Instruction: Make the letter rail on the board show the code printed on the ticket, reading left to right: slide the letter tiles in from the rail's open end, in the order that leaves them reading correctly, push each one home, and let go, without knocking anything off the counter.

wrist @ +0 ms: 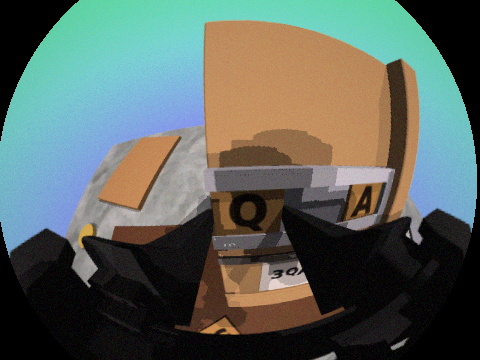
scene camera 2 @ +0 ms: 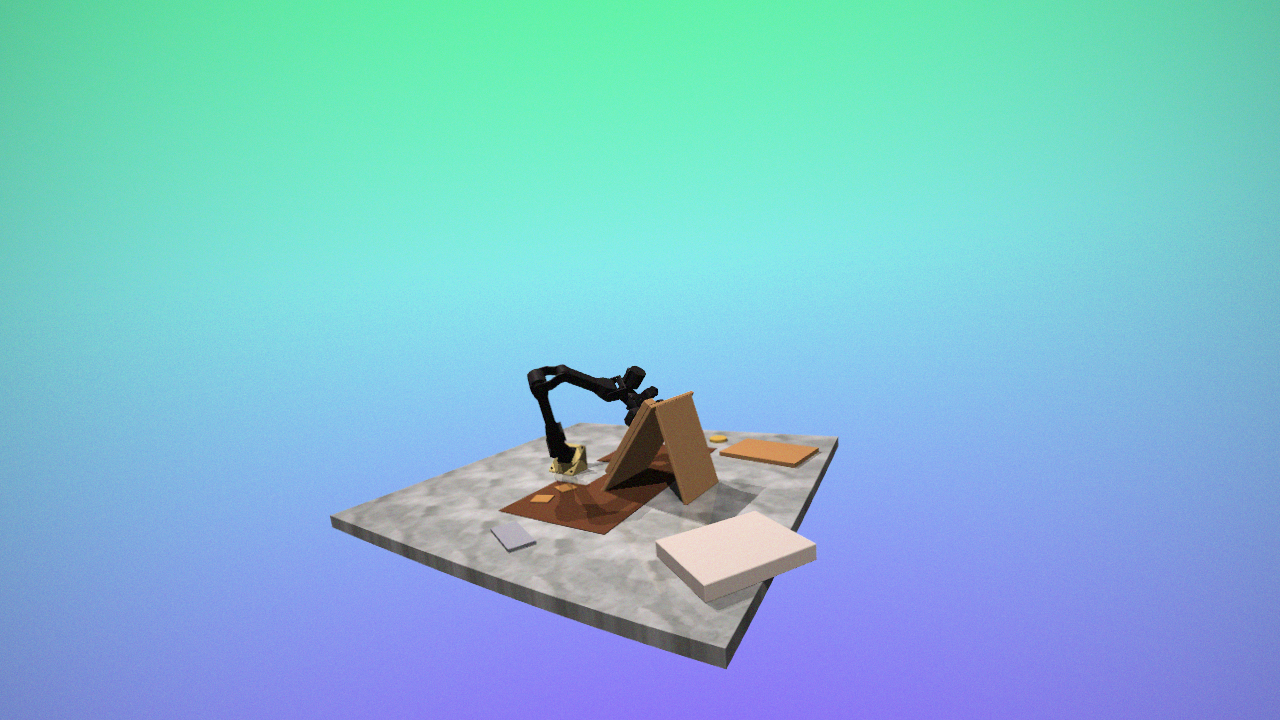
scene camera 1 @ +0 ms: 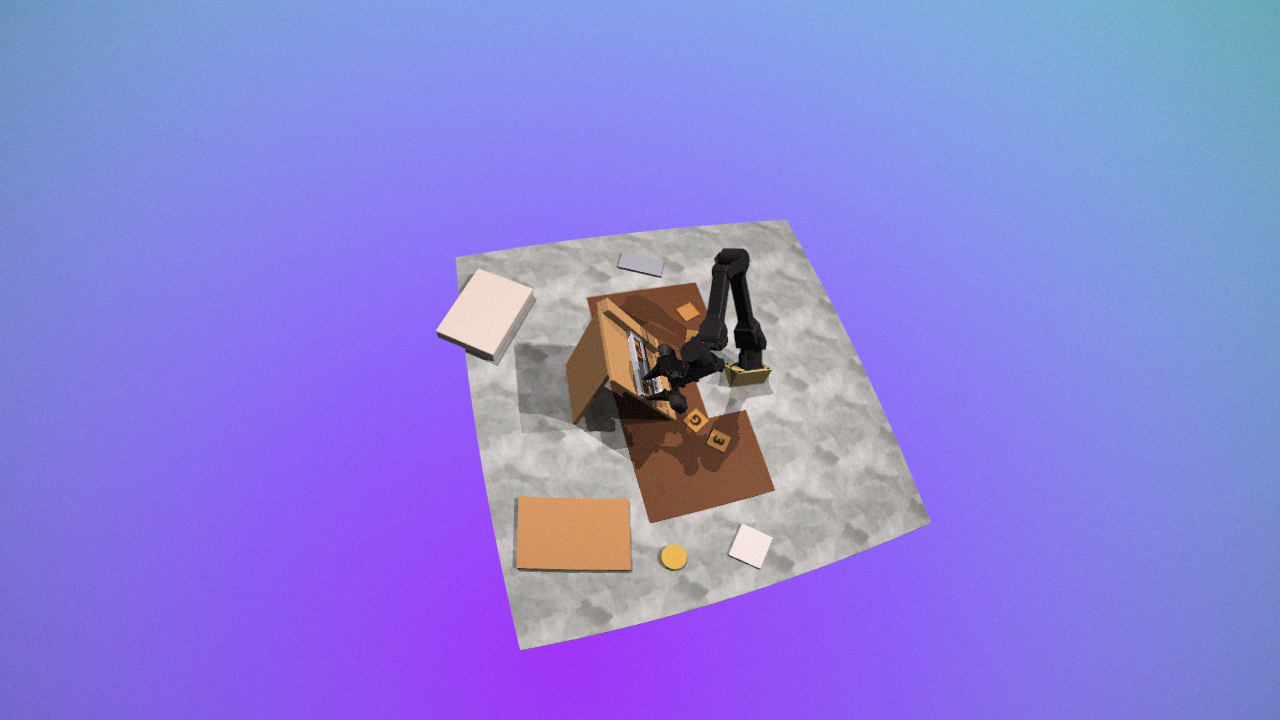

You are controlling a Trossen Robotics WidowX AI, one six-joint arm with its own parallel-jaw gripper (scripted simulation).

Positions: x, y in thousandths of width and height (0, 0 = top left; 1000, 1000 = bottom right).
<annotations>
A white card shows in scene camera 1 (586, 758); in the wrist view it is hidden by the gripper, in scene camera 2 it is hidden by a board. A box shows in scene camera 2 (562, 777) and in scene camera 1 (380, 433); in the wrist view it is hidden by a board. An orange sheet shows in the wrist view (274, 507), in scene camera 2 (590, 626) and in scene camera 1 (449, 742).
</annotations>
